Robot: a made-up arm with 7 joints.
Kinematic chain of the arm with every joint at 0, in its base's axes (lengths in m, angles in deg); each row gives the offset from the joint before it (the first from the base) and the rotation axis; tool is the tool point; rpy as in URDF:
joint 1: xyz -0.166 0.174 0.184 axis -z
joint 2: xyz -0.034 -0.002 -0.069 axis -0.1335 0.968 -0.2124
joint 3: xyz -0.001 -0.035 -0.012 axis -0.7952 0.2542 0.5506
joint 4: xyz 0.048 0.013 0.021 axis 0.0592 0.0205 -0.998
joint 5: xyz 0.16 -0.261 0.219 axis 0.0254 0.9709 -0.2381
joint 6: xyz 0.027 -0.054 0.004 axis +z
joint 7: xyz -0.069 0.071 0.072 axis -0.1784 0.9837 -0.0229
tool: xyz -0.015 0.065 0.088 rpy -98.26 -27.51 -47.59
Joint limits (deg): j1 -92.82..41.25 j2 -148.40..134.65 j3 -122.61..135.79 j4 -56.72..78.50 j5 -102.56..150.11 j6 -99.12..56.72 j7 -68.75..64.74
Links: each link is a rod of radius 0.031 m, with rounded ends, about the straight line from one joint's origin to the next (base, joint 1, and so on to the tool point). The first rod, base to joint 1, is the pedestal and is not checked.
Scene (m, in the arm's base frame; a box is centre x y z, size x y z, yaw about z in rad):
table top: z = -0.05
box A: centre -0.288 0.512 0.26 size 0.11 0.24 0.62 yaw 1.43
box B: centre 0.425 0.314 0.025 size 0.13 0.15 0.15 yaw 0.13
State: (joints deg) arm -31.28 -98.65 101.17 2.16 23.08 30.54 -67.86
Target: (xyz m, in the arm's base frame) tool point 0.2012 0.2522 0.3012
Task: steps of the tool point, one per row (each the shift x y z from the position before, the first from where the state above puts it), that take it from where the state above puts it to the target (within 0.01 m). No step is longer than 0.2 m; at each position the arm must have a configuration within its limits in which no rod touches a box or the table.
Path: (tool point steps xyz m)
1: 0.0565 0.0351 0.1059
2: 0.0899 0.0135 0.0995
3: 0.1034 -0.0293 0.0731
4: 0.1361 0.0506 0.0297
5: 0.1477 -0.0185 0.0044
6: 0.1664 -0.0365 -0.0663
7: 0.1299 -0.0274 -0.1418

